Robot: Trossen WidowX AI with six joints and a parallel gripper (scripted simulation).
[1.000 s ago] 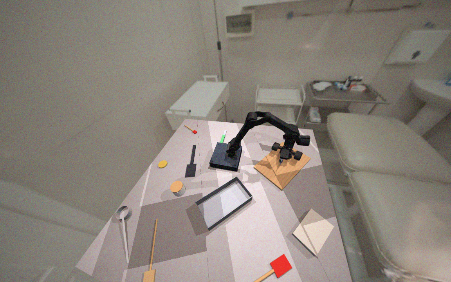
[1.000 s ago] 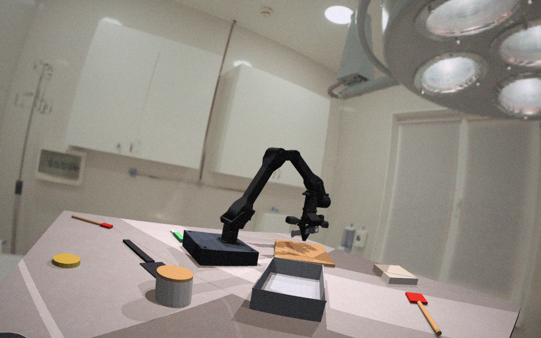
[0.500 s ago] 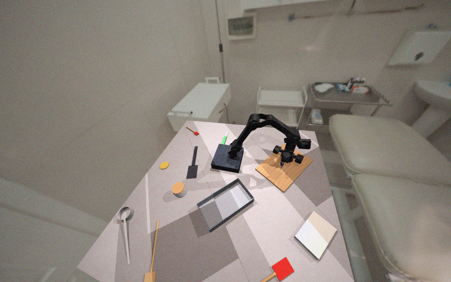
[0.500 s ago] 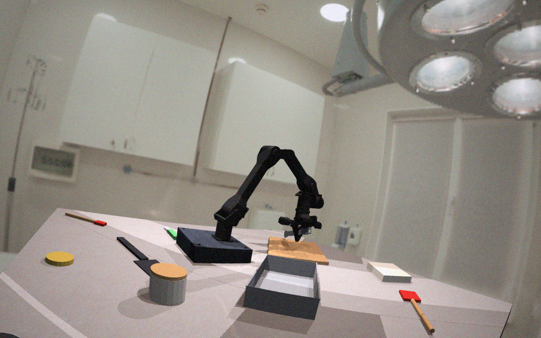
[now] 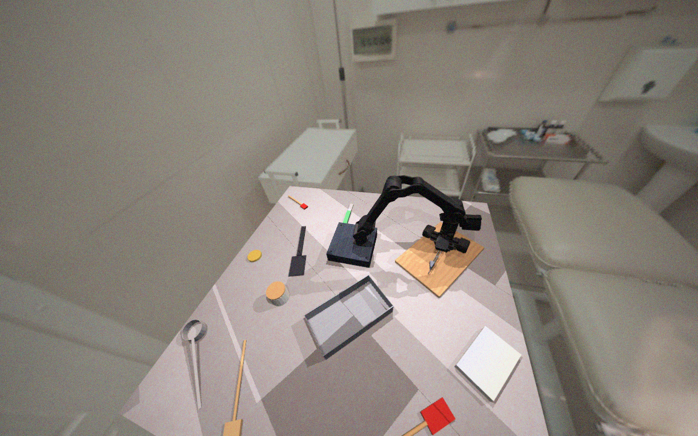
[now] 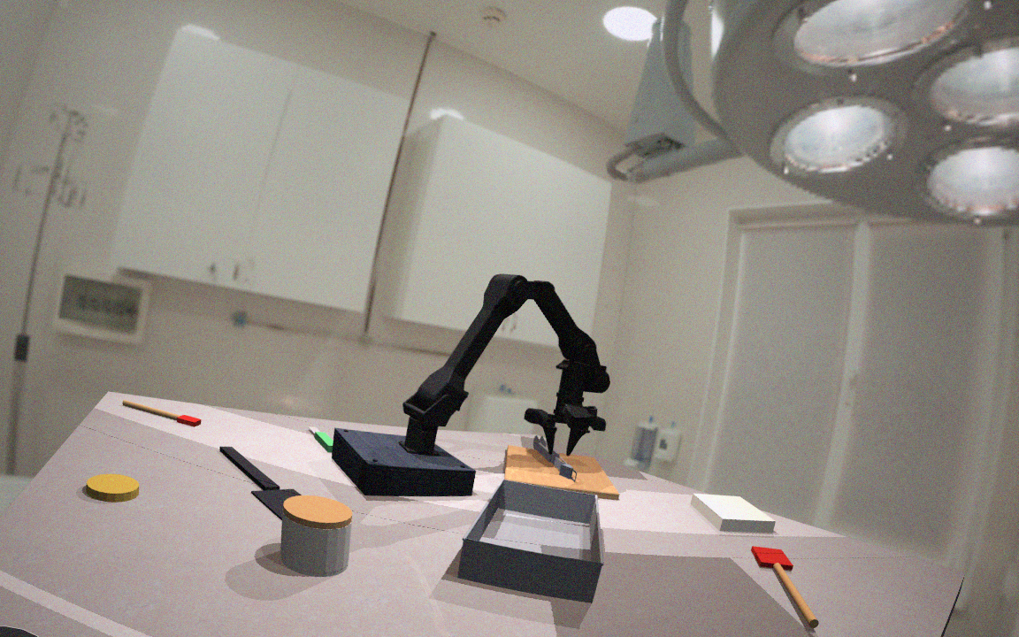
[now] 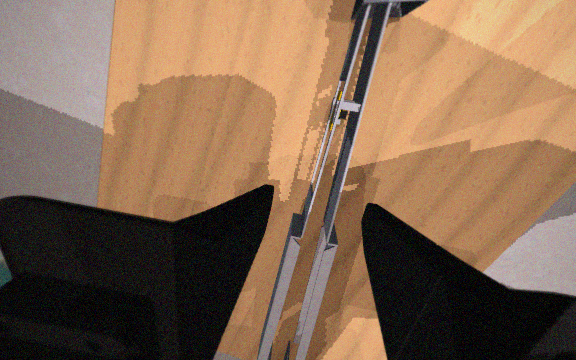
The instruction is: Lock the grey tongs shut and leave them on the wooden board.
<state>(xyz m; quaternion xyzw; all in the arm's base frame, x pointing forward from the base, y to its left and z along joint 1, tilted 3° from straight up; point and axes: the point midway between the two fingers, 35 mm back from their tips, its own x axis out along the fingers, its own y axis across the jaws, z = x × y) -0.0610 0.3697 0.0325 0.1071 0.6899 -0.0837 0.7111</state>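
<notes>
Right now my gripper tip is 40 mm above the wooden board. Also, from my gripper tip: red-headed spatula 630 mm ahead, 40 mm below; roasting tin 400 mm ahead, 300 mm to the right, 20 mm below; beige block 390 mm ahead, 180 mm to the left, 30 mm below.
</notes>
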